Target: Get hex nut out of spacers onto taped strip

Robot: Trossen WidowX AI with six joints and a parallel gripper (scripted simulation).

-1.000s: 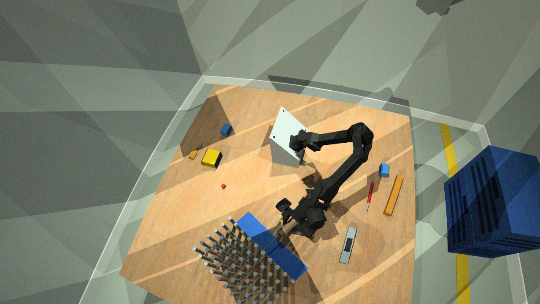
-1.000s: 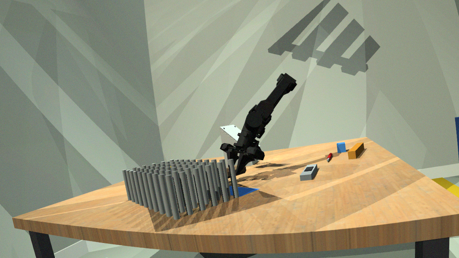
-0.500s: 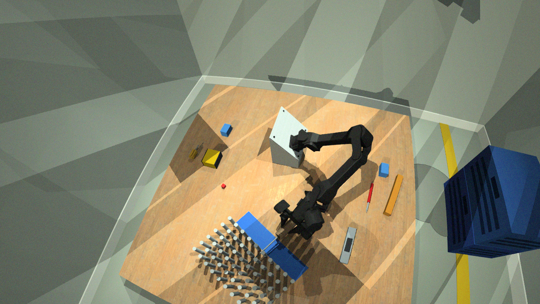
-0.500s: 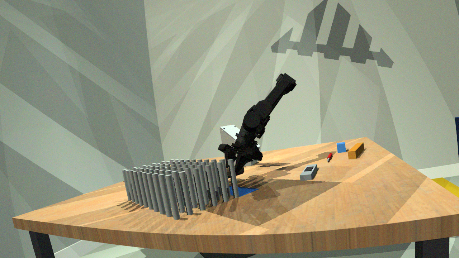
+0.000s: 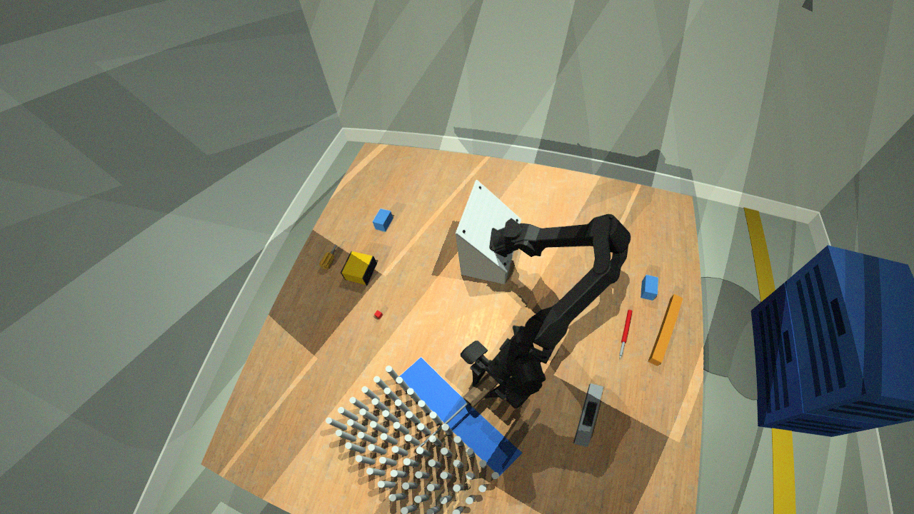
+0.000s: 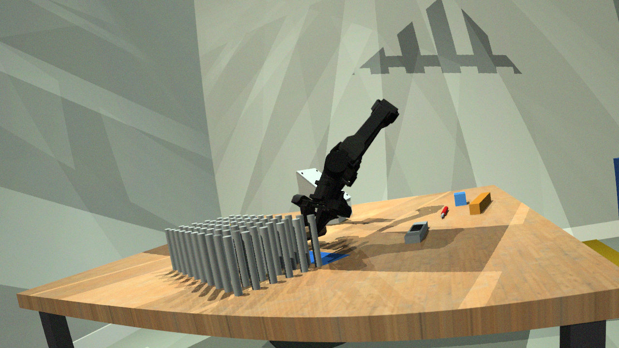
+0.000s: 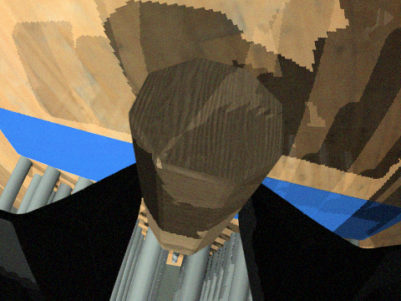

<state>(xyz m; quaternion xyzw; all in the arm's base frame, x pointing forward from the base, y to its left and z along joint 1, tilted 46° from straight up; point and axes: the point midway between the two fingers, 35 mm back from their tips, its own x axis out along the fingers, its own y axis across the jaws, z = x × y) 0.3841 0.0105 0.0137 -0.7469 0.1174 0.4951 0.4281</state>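
The blue taped strip is 60 mm ahead of my gripper tip, 50 mm to the right of it and 30 mm below it. Also, from my gripper tip: hook tool 80 mm ahead, 60 mm to the right; then grey block 30 mm ahead, 280 mm to the left, 20 mm below; then red cube 180 mm behind, 320 mm to the right, 20 mm below.
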